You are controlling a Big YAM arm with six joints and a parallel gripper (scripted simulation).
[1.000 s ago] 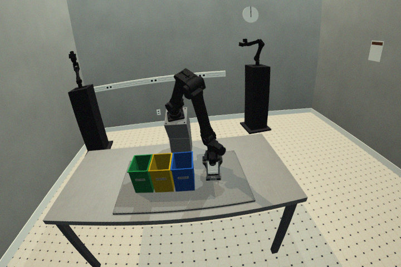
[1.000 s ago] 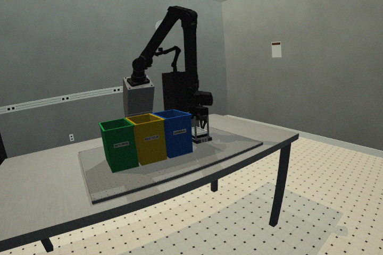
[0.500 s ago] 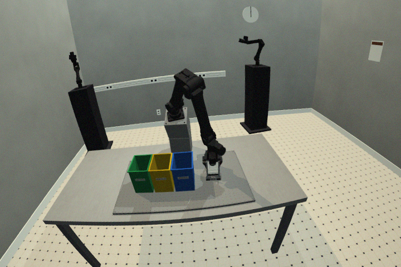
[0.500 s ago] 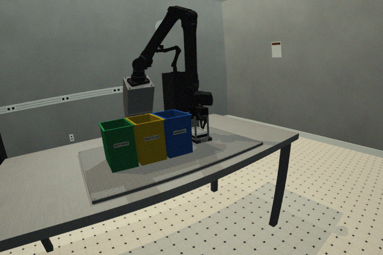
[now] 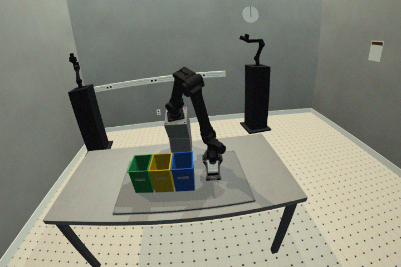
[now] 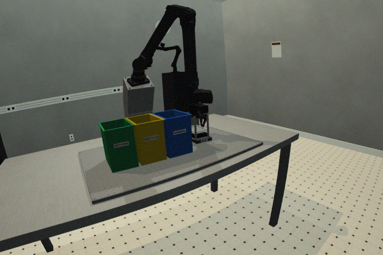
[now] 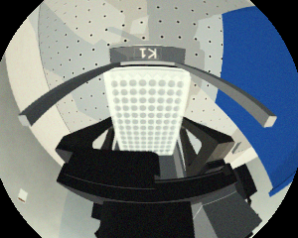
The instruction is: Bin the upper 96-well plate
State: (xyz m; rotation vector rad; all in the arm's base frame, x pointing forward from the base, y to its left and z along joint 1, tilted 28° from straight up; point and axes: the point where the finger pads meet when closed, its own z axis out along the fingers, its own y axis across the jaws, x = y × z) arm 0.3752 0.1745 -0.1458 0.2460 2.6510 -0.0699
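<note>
Right now my hand is 5 cm short of the blue general bin, 20 cm to the left of it and 4 cm below it. Round my hand: yellow bin (3 cm ahead, 33 cm to the right, 4 cm above); white 96-well plate (right at my hand); green bin (1 cm ahead, 46 cm to the right, 4 cm above).
</note>
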